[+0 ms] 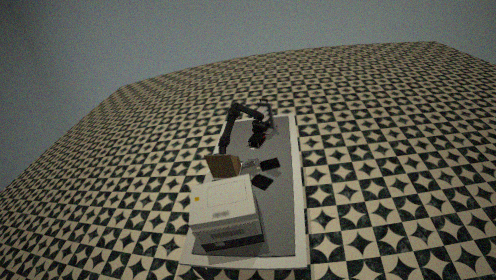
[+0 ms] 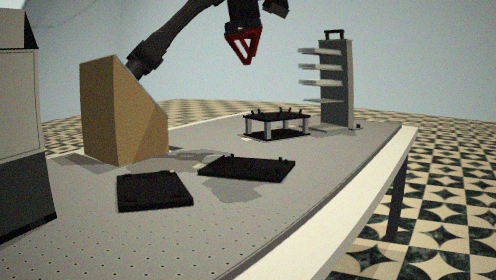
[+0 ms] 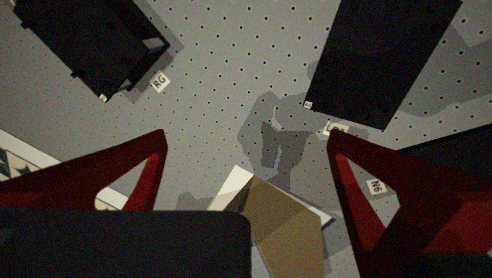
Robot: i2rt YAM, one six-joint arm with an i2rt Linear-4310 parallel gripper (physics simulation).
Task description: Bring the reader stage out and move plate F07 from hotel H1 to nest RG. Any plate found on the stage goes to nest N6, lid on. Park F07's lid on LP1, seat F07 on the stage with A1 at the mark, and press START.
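Places are measured from the arm's base along level axes (x back, y right, z up), in centimetres.
Pixels of known places: gripper, fingertip midpoint: (image 1: 260,138) (image 2: 249,60) (image 3: 247,138); arm's base, link origin: (image 1: 222,155) (image 2: 121,86).
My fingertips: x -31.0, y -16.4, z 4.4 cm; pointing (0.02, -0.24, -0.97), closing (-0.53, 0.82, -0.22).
For each thing: its top centre in the pictures, then the offset to it from my fingertips. "*": a spot on its surface instead. Level surfaces: height alone.
- RG label, surface spot: (image 3: 159,81) * dx +13.7, dy -14.5, dz -21.7 cm
- flat black nest, top centre: (image 3: 372,64) (image 2: 248,160) (image 1: 269,163) dx -6.7, dy +9.1, dz -19.7 cm
- N6 label, surface spot: (image 3: 376,186) * dx +6.8, dy +25.1, dz -21.7 cm
- white reader, top centre: (image 1: 220,197) dx +11.0, dy +73.0, dz +9.4 cm
- perforated grey table top, surface height: dz -21.6 cm
- pale rim, surface spot: (image 2: 320,225) * dx -30.0, dy +21.1, dz -23.0 cm
My gripper (image 2: 245,61) (image 3: 247,138) is open and empty, high above the table. Hotel H1 (image 2: 350,85), a grey tower with pale plates on several shelves, stands at the far end; F07 cannot be told apart. The raised black stand on posts (image 2: 276,117) (image 3: 95,45) is at the RG label (image 3: 159,81). A flat black nest (image 1: 270,163) (image 2: 247,169) (image 3: 382,55) lies by a partly hidden label, apparently LP1. Another black nest (image 1: 262,182) (image 2: 154,190) (image 3: 465,155) lies near the N6 label (image 3: 376,186). The white reader (image 1: 225,200) (image 2: 20,100) shows no stage or START button.
A tall brown sloped block (image 1: 222,165) (image 2: 100,110) (image 3: 287,220) stands between the arm's base and the reader. The perforated grey table top (image 2: 300,200) has a pale rim (image 2: 320,225) along its edge.
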